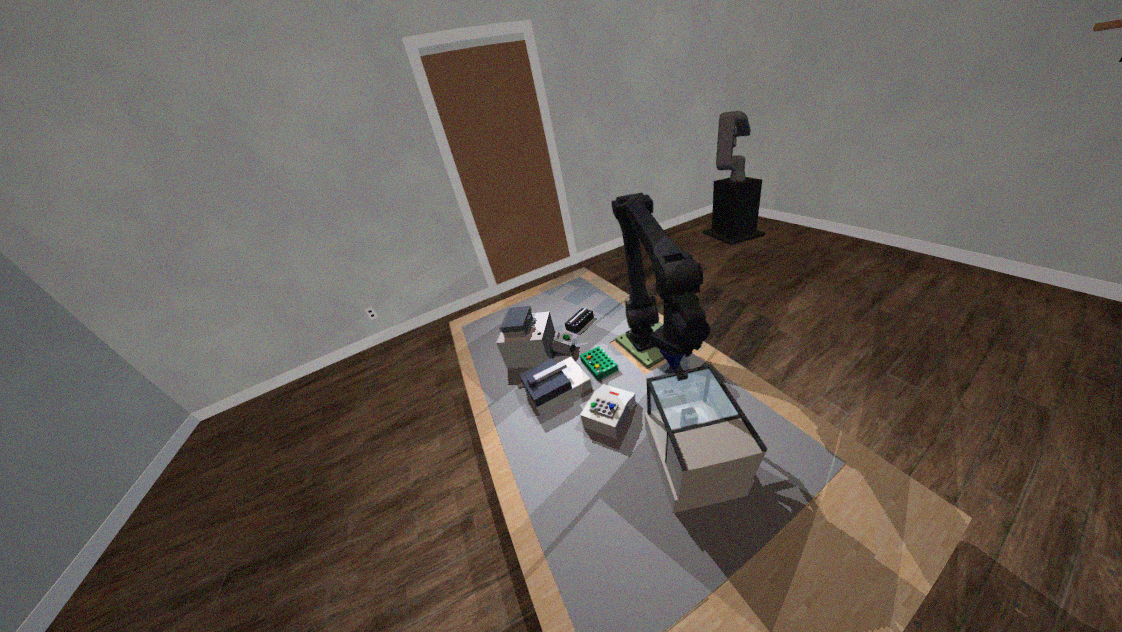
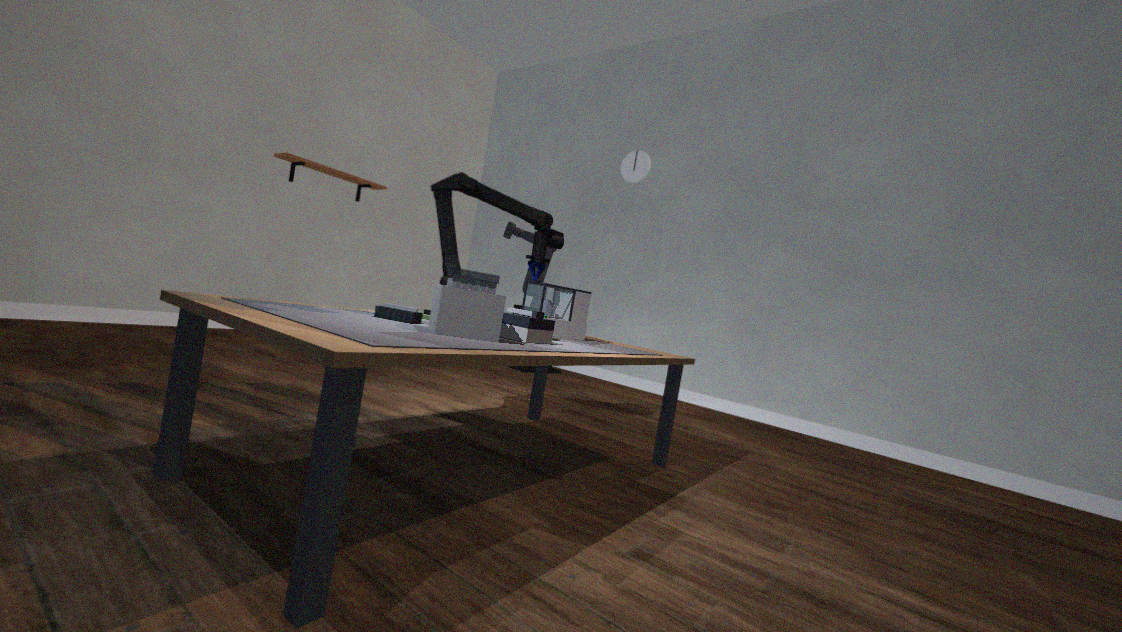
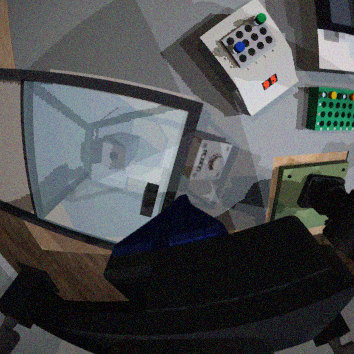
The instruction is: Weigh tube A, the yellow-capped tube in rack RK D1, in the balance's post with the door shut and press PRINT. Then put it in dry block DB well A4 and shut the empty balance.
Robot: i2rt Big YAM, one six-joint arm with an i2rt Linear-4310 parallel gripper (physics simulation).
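Pixels of known places: gripper, fingertip midpoint: [image 1: 674, 368] [image 2: 534, 280] [image 3: 184, 200]; arm's base, link origin: [image 1: 641, 339] [image 3: 319, 190].
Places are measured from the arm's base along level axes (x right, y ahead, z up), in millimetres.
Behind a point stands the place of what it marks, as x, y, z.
The balance [image 1: 718, 463] {-595, 132, 186} [image 2: 559, 302] {-435, 168, 129} [image 3: 105, 86] {-416, 165, 196} is a glass chamber on a white base. Its post [image 3: 114, 158] shows through the glass with no tube on it, and a dark door handle [image 3: 149, 199] {-382, 84, 206} sits on the near pane. My gripper [image 1: 678, 365] {-354, 82, 201} [image 2: 535, 271] {-354, 82, 201} [image 3: 184, 200] {-354, 82, 201} has blue fingers, shut and empty, and hangs just above the chamber's near edge by the handle. The yellow-capped tube A [image 3: 333, 95] {-91, 213, 38} stands in the green rack [image 3: 328, 116] {-61, 175, 8} [image 1: 599, 361] {-50, 193, 13}. The dry block [image 3: 260, 81] {-242, 203, 37} [image 1: 608, 413] {-298, 253, 46} holds a blue-capped tube [image 3: 239, 46] {-294, 239, 71} and a green-capped tube [image 3: 260, 18] {-268, 284, 71}.
A small control box [image 3: 207, 163] {-313, 61, 53} with a knob sits beside the balance. The arm's green base plate [image 3: 291, 189] {-89, -3, 0} [image 1: 639, 349] {-58, 39, 12} is close by. Other white and grey devices [image 1: 524, 337] {86, 425, 119} [image 1: 556, 381] {-127, 364, 63} stand further back on the grey mat. A second arm on a pedestal [image 1: 735, 206] stands on the floor.
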